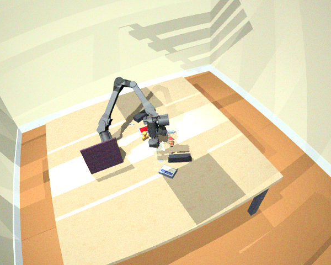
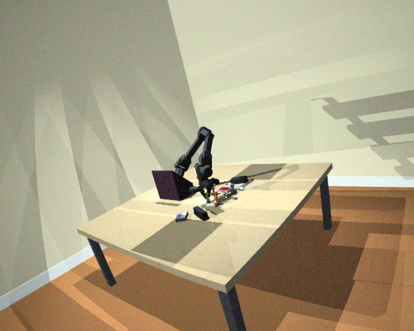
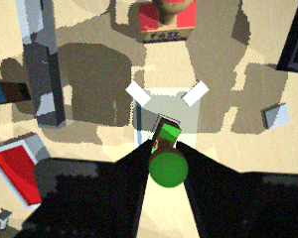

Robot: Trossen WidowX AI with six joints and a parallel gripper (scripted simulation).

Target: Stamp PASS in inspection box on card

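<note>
Right now the green-knobbed stamp is right at my gripper tip. Round my gripper tip: red-knobbed stamp (100 mm ahead, 40 mm to the right); then yellow-knobbed stamp (30 mm behind, 100 mm to the left); then white inspection card (20 mm below).
</note>
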